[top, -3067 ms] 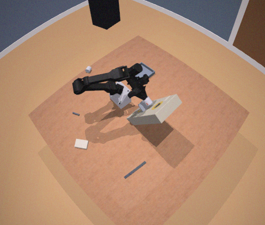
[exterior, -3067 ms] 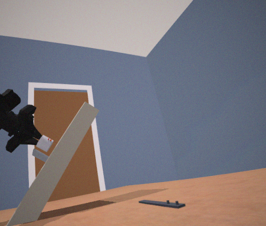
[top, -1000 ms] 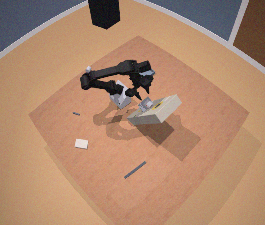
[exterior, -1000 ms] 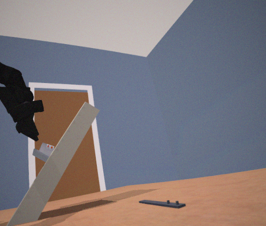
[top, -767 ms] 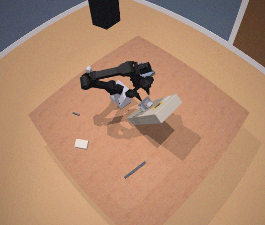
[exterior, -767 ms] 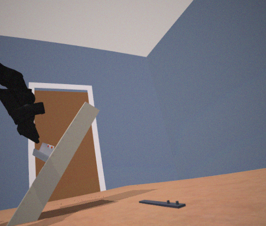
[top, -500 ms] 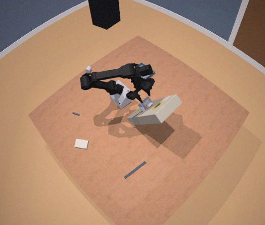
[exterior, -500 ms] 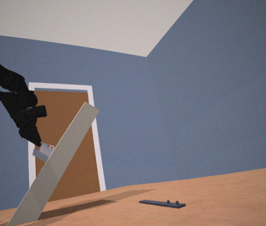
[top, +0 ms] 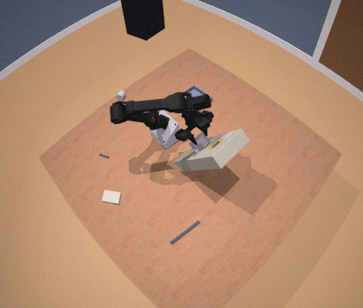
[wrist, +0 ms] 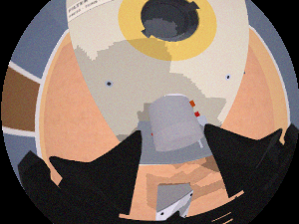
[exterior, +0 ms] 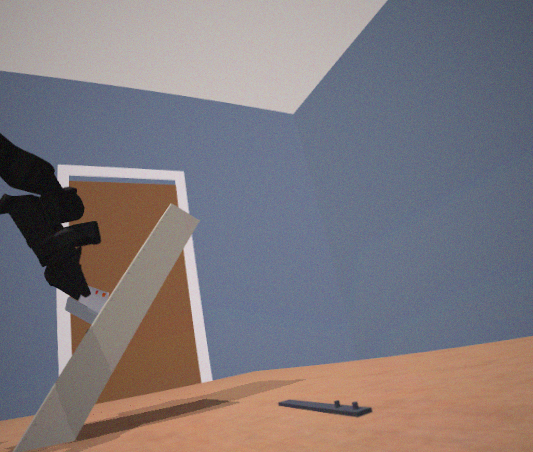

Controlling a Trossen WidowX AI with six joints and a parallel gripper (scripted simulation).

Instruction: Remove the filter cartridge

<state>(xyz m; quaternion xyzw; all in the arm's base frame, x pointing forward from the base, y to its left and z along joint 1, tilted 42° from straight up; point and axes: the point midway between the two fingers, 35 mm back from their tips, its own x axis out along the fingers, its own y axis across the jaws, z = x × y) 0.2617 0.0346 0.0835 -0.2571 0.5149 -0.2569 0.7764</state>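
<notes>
The round white filter cartridge lies right at my gripper tip. Also, from my gripper tip: beige service panel (50 mm ahead, 20 mm below, 10 mm to the right); then beige block (420 mm to the right, 230 mm behind, 200 mm below); then blue-grey tray (320 mm to the left, 270 mm behind, 190 mm below).
</notes>
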